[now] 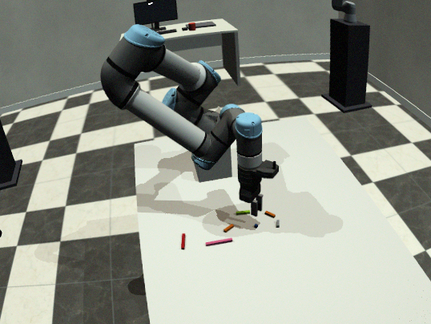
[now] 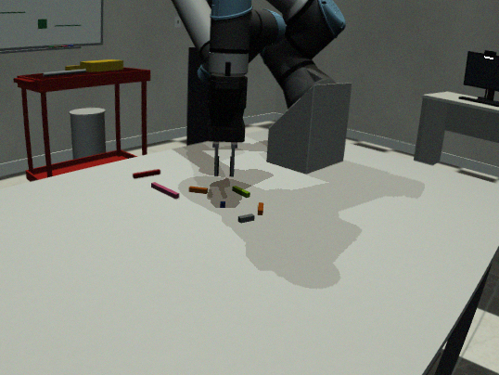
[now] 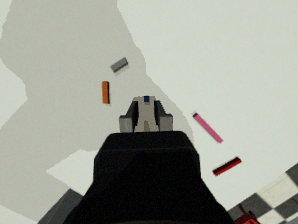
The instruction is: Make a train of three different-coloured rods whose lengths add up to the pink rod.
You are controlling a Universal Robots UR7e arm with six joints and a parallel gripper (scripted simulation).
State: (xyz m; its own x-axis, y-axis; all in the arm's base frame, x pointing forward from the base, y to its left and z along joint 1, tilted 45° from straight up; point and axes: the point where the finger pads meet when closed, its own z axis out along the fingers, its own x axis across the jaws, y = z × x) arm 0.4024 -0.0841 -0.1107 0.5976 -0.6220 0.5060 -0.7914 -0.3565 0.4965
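The blue rod lies 8 cm below my hand. The rest, counted from my hand: grey rod (2 cm ahead, 7 cm to the left, 8 cm below); then pink rod (2 cm ahead, 14 cm to the right, 8 cm below); then lime rod (8 cm behind, 2 cm to the right, 8 cm below).
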